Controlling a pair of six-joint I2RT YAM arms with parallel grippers.
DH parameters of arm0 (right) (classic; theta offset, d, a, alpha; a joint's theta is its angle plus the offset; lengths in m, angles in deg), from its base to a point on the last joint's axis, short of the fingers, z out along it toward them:
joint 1: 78.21 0.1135 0.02 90
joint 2: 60.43 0 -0.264 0
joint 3: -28.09 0 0.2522 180
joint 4: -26.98 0 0.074 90
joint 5: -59.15 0 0 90
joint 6: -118.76 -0.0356 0 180
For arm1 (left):
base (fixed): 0 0 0 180
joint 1: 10.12 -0.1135 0.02 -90
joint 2: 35.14 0 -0.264 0
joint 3: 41.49 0 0.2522 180
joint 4: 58.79 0 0.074 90
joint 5: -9.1 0 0 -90
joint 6: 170.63 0.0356 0 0
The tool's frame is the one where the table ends.
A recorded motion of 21 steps. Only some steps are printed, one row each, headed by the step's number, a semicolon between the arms.
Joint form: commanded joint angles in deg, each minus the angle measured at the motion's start. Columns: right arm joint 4, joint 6, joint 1, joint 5, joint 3, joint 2; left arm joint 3, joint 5, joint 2, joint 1, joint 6, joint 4.
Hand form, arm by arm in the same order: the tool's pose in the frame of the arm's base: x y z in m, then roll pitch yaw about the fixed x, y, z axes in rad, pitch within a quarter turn. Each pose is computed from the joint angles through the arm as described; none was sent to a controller.
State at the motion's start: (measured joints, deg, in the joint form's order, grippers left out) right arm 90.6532 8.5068 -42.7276 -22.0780 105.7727 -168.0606; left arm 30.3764 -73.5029 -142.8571 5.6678 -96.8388 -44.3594
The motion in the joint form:
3: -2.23 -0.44 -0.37 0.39 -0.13 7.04; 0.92 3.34 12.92 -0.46 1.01 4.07
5: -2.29 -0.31 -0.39 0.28 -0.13 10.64; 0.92 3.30 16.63 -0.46 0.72 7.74
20: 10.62 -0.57 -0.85 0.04 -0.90 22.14; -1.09 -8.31 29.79 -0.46 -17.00 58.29
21: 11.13 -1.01 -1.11 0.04 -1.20 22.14; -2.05 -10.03 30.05 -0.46 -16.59 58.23
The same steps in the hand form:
3: 0.2512 0.1836 0.1657 2.9582 0.0340 -2.8853; 0.3477 -0.0884 0.2113 -3.0130 0.8717 -2.9973
5: 0.2483 0.1813 0.1839 2.9378 0.0949 -2.8850; 0.3367 -0.0854 0.2275 -3.0059 0.8715 -2.9892
20: 0.2123 0.1533 0.2301 2.9547 0.0599 -2.8968; 0.2258 -0.0625 0.2324 -3.0309 0.1390 -2.8232
21: 0.2116 0.1513 0.2287 2.9594 0.0453 -2.9086; 0.2228 -0.0628 0.2289 -3.0130 0.1143 -2.8331

